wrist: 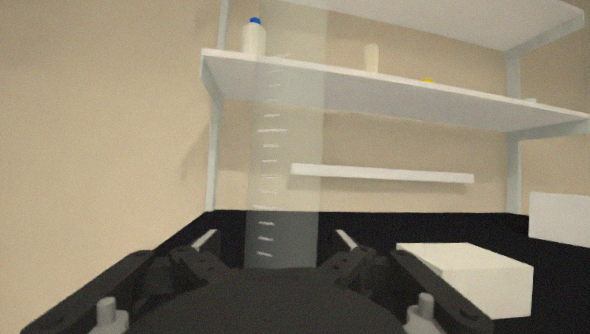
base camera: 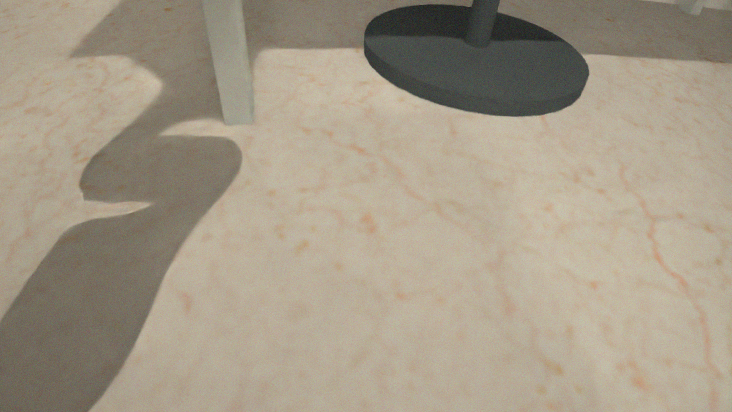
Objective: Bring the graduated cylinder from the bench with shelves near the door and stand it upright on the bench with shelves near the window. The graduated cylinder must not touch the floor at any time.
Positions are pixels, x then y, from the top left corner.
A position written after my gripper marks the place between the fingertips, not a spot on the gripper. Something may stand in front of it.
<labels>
My gripper shows in the wrist view (277, 242); in the base camera view it is out of frame. A graduated cylinder shows in the wrist view (282, 215); in the base camera view it is out of frame.
</labels>
